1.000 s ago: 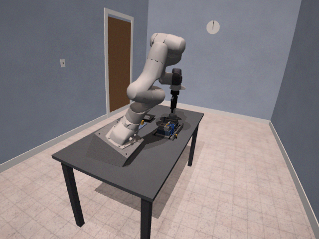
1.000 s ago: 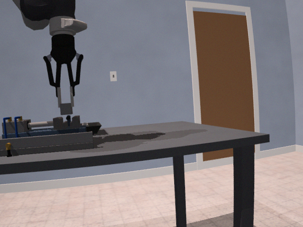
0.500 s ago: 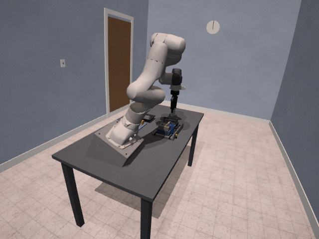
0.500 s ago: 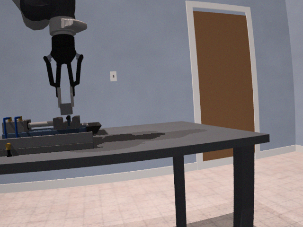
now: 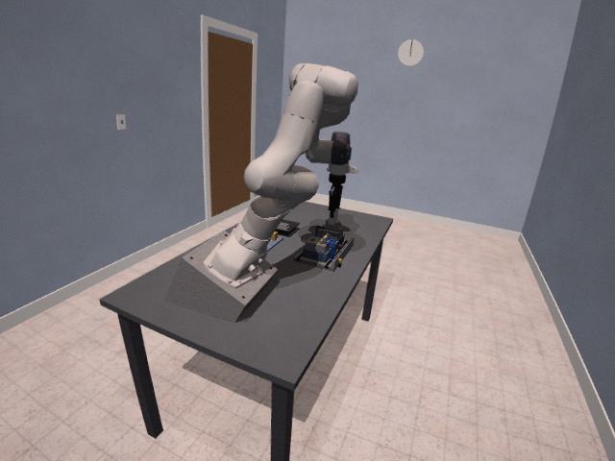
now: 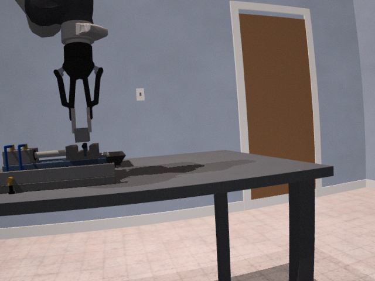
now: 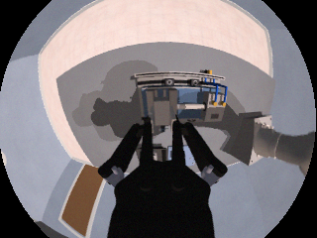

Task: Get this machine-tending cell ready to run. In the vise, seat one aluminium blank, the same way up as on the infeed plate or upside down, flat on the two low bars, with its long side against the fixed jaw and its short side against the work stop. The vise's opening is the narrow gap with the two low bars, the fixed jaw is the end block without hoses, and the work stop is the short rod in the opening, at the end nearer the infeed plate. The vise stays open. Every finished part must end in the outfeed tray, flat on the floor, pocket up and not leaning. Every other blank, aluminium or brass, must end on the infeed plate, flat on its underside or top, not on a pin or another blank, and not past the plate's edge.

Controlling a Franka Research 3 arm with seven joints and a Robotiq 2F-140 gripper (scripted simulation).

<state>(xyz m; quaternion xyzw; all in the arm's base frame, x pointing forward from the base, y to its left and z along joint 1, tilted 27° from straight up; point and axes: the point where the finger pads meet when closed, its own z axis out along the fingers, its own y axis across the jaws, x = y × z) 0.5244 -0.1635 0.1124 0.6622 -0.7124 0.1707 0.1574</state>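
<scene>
My hand is 70 mm above the work stop and 50 mm to the right of it. Round my hand: vise guard rail (120 mm below, 80 mm to the right, 80 mm behind); then vise (120 mm below, 70 mm behind, 10 mm to the left); then brass blank (290 mm to the left, 130 mm below, 50 mm behind).
</scene>
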